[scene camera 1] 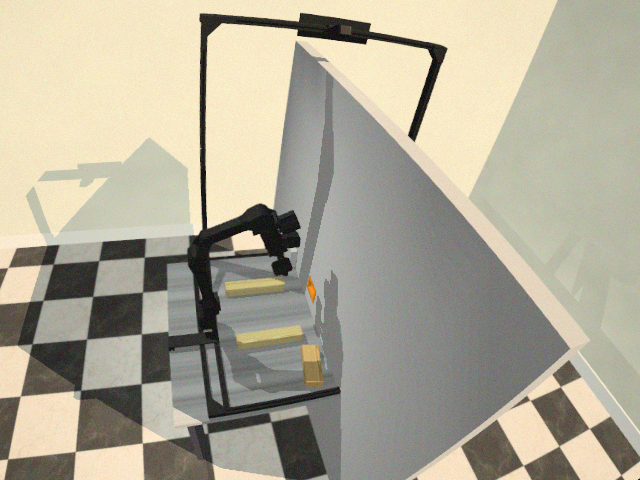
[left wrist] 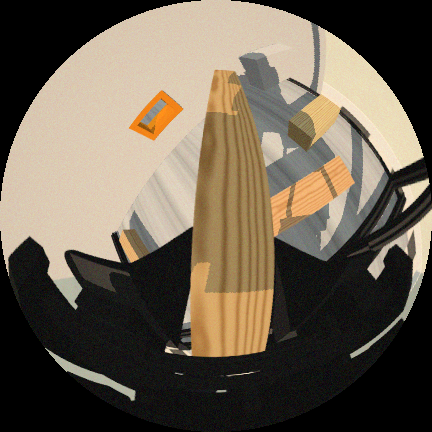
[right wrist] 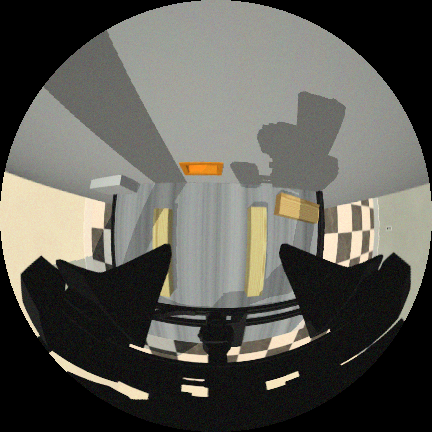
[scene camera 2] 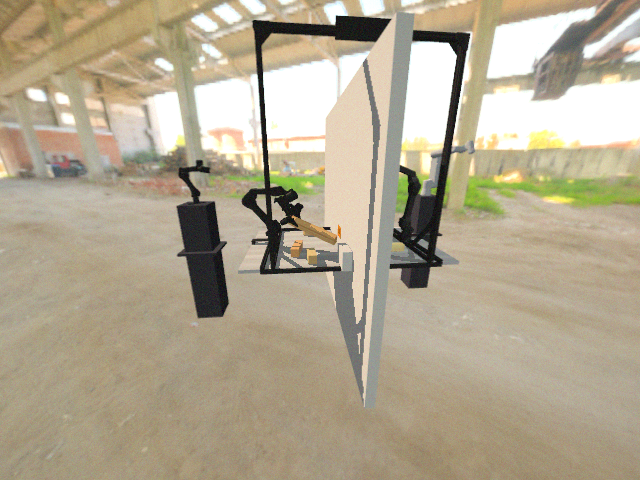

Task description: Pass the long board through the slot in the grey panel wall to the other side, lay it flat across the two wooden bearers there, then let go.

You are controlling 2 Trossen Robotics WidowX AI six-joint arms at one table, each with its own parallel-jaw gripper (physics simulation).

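Frame: origin at the left arm's base, x ahead, y left, z up, level; millimetres.
Seen in the pictures: left gripper, fingertip midpoint: [left wrist: 224, 232] [scene camera 2: 299, 225]; right gripper, fingertip midpoint: [right wrist: 227, 250]; right arm's base at its link origin: [scene camera 1: 206, 322] [right wrist: 215, 319] [scene camera 2: 405, 239].
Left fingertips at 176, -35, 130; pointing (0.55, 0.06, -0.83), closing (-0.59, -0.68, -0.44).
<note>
Pixels of each thing's top centre, then the offset from my left fingertips to it, as dx, dy, dz. "spot": a spot on its surface instead.
- orange-rimmed slot at a spot on its surface: [right wrist: 201, 163] spot: +308, -7, -17
- second bearer at its top centre: [right wrist: 257, 254] [scene camera 1: 269, 334] +509, +142, -105
- wooden block at its top centre: [right wrist: 301, 208] [scene camera 1: 312, 362] +380, +288, -111
- orange-brown plank at its top centre: [left wrist: 309, 194] [scene camera 2: 296, 244] -22, -93, -99
- pale block at its top centre: [left wrist: 317, 112] [scene camera 2: 311, 251] +59, -223, -99
The long board [scene camera 2: 315, 230] [left wrist: 232, 200] is in my left gripper [scene camera 2: 292, 220] [left wrist: 224, 232], which is shut on its near end. The board slants down toward the grey panel wall [scene camera 1: 413, 248] [scene camera 2: 356, 155] [left wrist: 100, 65] [right wrist: 200, 75], above the table. The orange-rimmed slot [scene camera 1: 311, 289] [scene camera 2: 339, 231] [left wrist: 171, 112] [right wrist: 201, 163] is left of the board's far end in the left wrist view. My right gripper [scene camera 1: 282, 266] [right wrist: 227, 250] is open and empty, above the other side. One bearer [scene camera 1: 255, 287] [right wrist: 162, 225] and the second bearer [scene camera 1: 269, 337] [right wrist: 257, 250] lie parallel there.
A wooden block [scene camera 1: 312, 365] [right wrist: 296, 207] lies by the wall beside one bearer. On the board's side, an orange-brown plank [scene camera 2: 296, 249] [left wrist: 315, 192] and a pale block [scene camera 2: 311, 256] [left wrist: 314, 122] lie on the table. A light grey block [scene camera 2: 345, 257] [right wrist: 115, 182] is at the wall's foot.
</note>
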